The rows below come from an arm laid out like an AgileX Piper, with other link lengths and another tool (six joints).
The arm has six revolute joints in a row. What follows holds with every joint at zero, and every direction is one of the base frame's.
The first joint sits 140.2 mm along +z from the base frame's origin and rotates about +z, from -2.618 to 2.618 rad.
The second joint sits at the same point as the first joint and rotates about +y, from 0 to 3.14 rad.
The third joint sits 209 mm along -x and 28.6 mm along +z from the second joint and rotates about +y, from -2.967 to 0 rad.
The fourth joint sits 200.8 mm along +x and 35.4 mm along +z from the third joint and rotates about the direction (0.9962, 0, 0.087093), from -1.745 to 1.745 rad.
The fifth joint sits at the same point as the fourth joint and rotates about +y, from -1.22 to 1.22 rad.
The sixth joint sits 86.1 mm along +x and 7.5 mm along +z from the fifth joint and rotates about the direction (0.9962, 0, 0.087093), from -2.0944 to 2.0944 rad.
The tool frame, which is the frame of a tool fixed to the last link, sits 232.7 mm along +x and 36 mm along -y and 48.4 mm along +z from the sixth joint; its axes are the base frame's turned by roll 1.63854, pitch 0.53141 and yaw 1.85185 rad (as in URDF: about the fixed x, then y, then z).
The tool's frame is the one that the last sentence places.
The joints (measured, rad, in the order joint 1, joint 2, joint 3, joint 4, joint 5, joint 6), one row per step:
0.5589, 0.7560, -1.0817, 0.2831, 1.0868, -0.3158
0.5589, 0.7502, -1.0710, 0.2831, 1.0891, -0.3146
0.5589, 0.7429, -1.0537, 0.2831, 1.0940, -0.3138
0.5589, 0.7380, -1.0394, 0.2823, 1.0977, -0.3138
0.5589, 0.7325, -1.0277, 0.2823, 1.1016, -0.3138
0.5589, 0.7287, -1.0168, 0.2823, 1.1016, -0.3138
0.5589, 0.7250, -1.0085, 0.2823, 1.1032, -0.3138
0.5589, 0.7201, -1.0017, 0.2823, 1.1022, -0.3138
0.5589, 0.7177, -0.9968, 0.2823, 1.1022, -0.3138
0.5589, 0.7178, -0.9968, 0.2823, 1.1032, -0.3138
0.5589, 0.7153, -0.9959, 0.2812, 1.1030, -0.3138
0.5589, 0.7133, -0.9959, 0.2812, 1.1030, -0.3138
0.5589, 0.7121, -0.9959, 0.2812, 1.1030, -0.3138
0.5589, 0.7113, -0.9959, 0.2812, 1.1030, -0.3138
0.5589, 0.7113, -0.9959, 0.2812, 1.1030, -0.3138
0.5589, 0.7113, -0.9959, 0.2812, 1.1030, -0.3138
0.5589, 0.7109, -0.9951, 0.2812, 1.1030, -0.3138
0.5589, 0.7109, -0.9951, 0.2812, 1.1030, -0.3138
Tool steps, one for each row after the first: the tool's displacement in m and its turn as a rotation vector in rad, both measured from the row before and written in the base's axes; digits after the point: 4 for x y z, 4 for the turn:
-0.0015, -0.0008, -0.0036, -0.0034, 0.0066, -0.0001
-0.0025, -0.0013, -0.0068, -0.0078, 0.0127, 0.0008
-0.0019, -0.0012, -0.0059, -0.0078, 0.0104, 0.0006
-0.0019, -0.0010, -0.0045, -0.0056, 0.0082, 0.0010
-0.0011, -0.0007, -0.0037, -0.0038, 0.0060, 0.0000
-0.0012, -0.0006, -0.0030, -0.0034, 0.0051, 0.0004
-0.0006, -0.0005, -0.0013, -0.0004, 0.0008, -0.0003
-0.0005, -0.0003, -0.0014, -0.0013, 0.0021, 0.0000
-0.0002, -0.0001, -0.0003, -0.0006, 0.0008, 0.0003
0.0000, -0.0004, 0.0004, 0.0001, -0.0021, -0.0004
-0.0001, -0.0001, 0.0006, 0.0011, -0.0017, 0.0000
-0.0001, 0.0000, 0.0004, 0.0006, -0.0010, 0.0000
0.0000, 0.0000, 0.0002, 0.0004, -0.0007, 0.0000
0.0000, 0.0000, 0.0000, 0.0000, 0.0000, 0.0000
0.0000, 0.0000, 0.0000, 0.0000, 0.0000, 0.0000
-0.0001, -0.0001, -0.0002, -0.0002, 0.0003, 0.0000
0.0000, 0.0000, 0.0000, 0.0000, 0.0000, 0.0000

